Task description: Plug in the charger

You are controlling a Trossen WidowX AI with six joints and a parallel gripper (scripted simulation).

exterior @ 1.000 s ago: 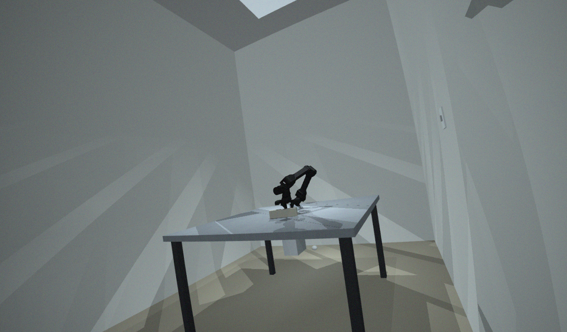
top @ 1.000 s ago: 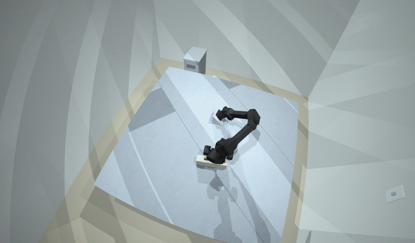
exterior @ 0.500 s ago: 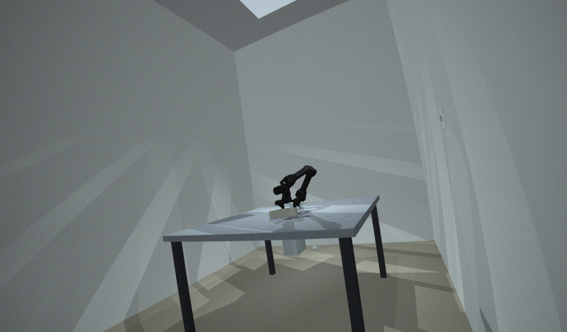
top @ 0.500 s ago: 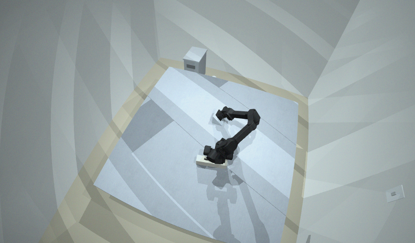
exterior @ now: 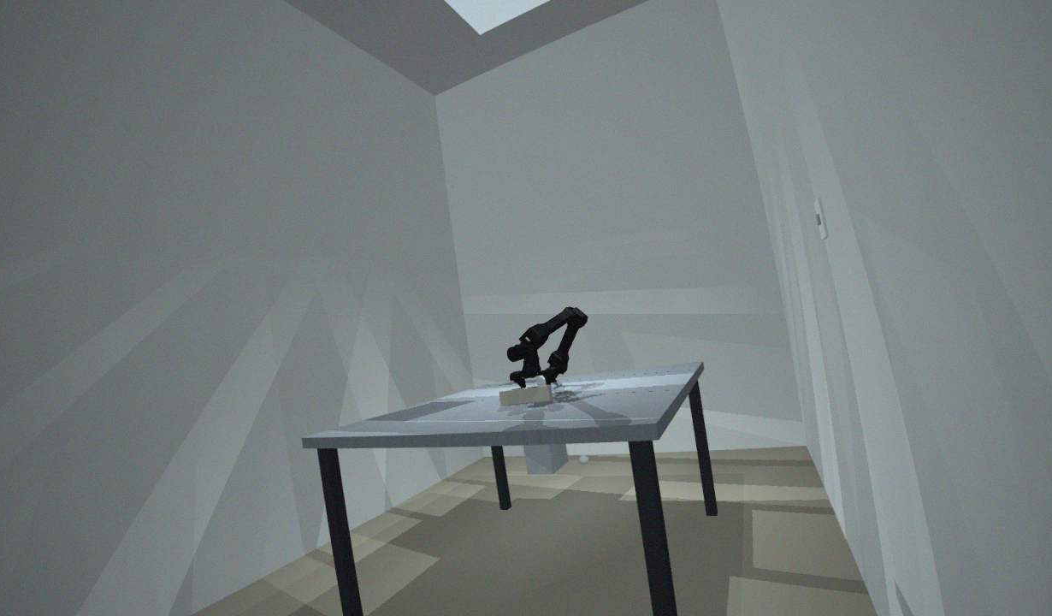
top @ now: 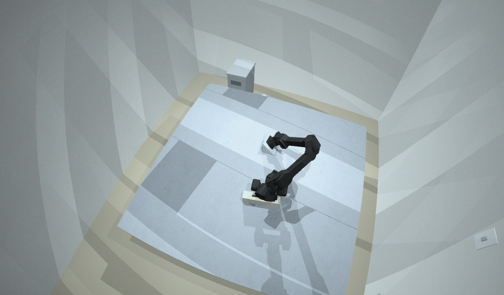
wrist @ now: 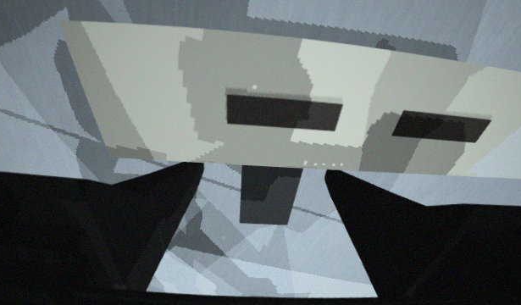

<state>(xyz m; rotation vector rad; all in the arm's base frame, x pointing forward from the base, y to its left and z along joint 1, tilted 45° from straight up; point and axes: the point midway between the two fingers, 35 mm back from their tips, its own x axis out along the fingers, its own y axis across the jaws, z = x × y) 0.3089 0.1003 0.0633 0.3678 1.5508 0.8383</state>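
My gripper tip is now 2 cm short of the black two-prong charger, 1 cm to the right of it and 1 cm below it.
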